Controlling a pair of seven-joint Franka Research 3 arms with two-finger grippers.
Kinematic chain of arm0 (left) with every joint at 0, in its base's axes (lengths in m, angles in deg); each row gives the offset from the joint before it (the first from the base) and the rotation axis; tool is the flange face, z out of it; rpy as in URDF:
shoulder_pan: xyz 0 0 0.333 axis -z
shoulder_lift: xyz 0 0 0 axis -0.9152 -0.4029 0
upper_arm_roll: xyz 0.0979 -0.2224 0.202 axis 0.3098 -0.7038 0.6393
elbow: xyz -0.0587 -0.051 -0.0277 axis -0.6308 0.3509 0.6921
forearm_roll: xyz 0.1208 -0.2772 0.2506 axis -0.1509 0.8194 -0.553
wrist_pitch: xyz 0 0 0 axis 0.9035 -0.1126 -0.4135
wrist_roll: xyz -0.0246 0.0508 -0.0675 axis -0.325 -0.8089 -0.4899
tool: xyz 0.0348 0.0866 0.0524 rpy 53.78 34 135.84
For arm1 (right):
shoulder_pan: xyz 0 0 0.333 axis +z
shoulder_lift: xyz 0 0 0 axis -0.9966 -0.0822 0
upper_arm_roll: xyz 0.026 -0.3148 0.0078 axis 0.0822 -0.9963 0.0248
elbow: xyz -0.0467 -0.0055 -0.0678 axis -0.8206 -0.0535 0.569
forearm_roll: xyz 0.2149 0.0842 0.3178 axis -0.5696 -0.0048 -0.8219
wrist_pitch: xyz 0 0 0 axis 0.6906 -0.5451 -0.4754
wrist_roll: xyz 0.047 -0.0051 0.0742 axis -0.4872 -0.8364 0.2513
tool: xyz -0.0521 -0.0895 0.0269 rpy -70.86 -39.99 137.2
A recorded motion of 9 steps. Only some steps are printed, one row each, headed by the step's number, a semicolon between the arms.
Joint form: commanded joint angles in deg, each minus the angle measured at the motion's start. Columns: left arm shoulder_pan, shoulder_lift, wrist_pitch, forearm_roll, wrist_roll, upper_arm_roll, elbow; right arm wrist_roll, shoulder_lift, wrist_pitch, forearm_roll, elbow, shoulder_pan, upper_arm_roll.
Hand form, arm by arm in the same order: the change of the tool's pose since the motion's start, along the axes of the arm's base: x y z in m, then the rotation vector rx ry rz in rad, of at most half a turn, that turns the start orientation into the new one. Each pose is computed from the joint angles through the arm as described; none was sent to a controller.
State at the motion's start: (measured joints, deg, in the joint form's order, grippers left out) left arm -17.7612 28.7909 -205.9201 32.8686 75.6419 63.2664 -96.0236; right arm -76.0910 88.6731 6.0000 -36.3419 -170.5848 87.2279 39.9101
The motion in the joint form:
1: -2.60 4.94 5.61 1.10 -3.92 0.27 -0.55; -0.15 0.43 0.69 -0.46 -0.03 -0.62 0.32
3: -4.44 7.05 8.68 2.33 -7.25 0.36 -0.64; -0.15 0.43 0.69 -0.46 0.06 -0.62 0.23
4: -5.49 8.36 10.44 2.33 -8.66 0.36 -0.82; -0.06 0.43 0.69 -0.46 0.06 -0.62 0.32
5: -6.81 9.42 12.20 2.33 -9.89 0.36 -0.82; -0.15 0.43 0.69 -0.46 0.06 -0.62 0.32
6: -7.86 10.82 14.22 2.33 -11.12 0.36 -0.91; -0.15 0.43 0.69 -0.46 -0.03 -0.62 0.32
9: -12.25 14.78 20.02 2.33 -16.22 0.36 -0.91; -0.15 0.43 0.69 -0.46 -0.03 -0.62 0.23
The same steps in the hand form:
1: 0.0136 0.0290 0.0408 0.0018 0.0192 -0.0162; -0.0036 -0.0020 0.0028 0.0068 0.0059 -0.0017
3: 0.0226 0.0473 0.0580 -0.0018 0.0388 -0.0344; -0.0035 -0.0029 0.0035 0.0070 0.0044 -0.0032
4: 0.0265 0.0583 0.0678 0.0031 0.0447 -0.0444; -0.0036 -0.0020 0.0035 0.0068 0.0044 -0.0032
5: 0.0327 0.0710 0.0763 0.0084 0.0523 -0.0465; -0.0036 -0.0020 0.0035 0.0070 0.0044 -0.0017
6: 0.0355 0.0824 0.0872 0.0133 0.0603 -0.0541; -0.0036 -0.0020 0.0028 0.0068 0.0059 -0.0017
9: 0.0505 0.1265 0.1196 0.0217 0.0780 -0.0793; -0.0035 -0.0029 0.0028 0.0068 0.0059 -0.0032

